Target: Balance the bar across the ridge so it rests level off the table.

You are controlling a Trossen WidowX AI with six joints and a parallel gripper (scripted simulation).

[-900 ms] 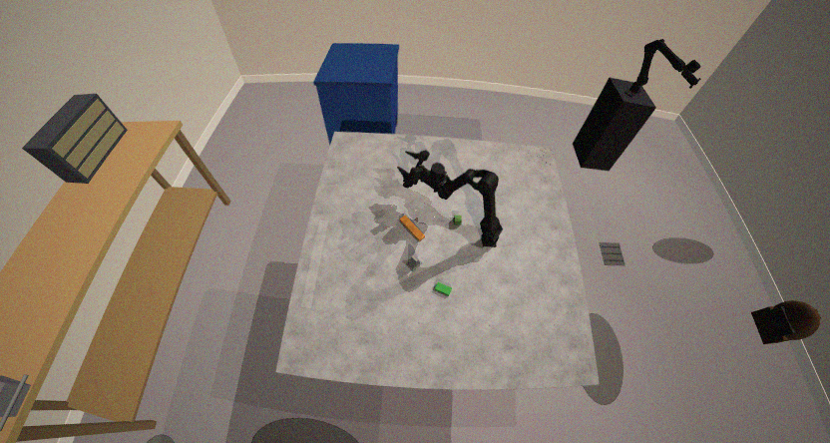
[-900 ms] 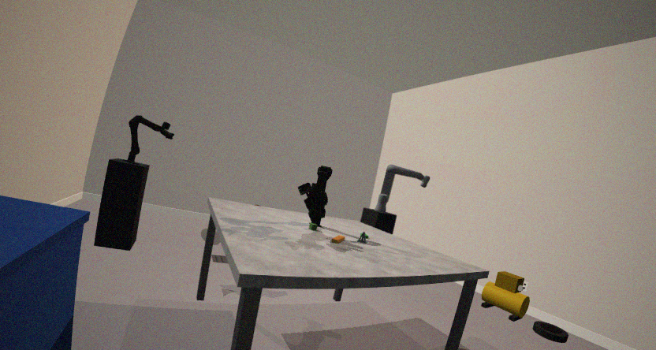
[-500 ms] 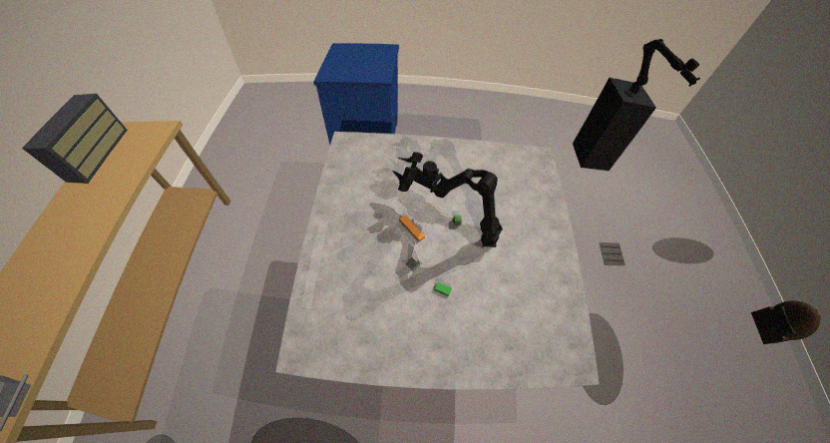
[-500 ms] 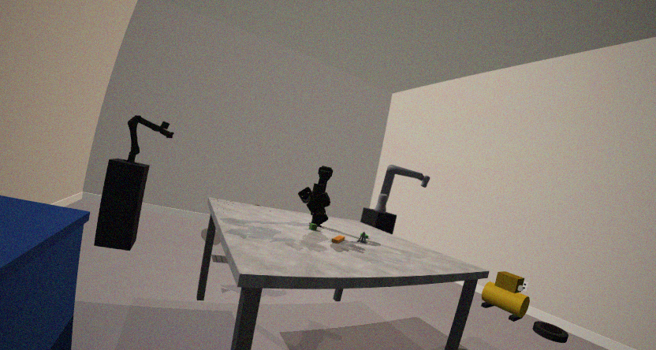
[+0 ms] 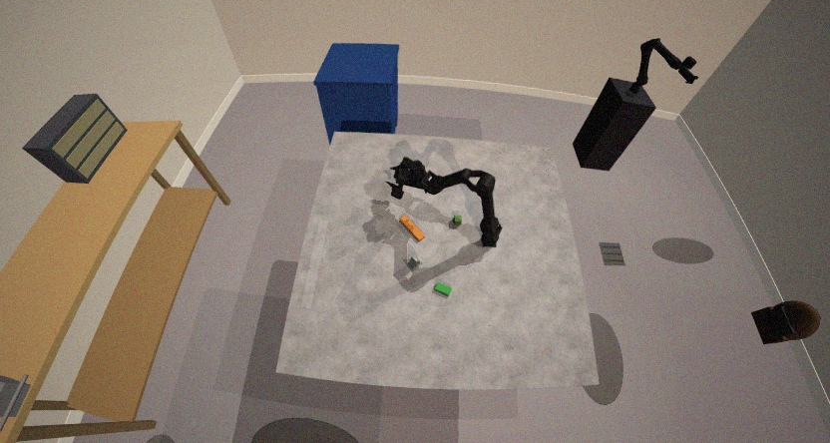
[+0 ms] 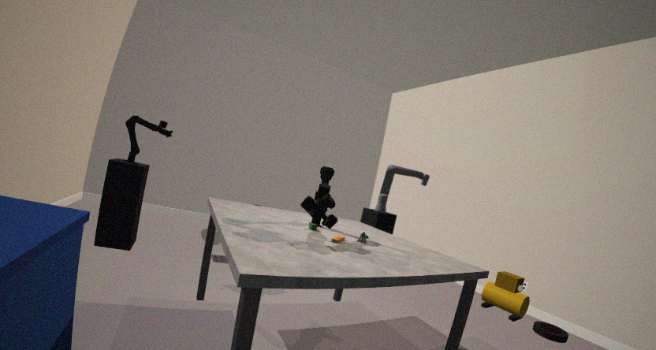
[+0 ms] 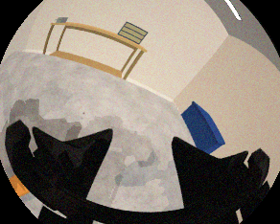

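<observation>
The orange bar is 130 mm behind my gripper tip, 210 mm to the left of it and 110 mm below it. The rest, counted from my gripper tip: green cube: 340 mm behind, 160 mm to the left, 100 mm below.
</observation>
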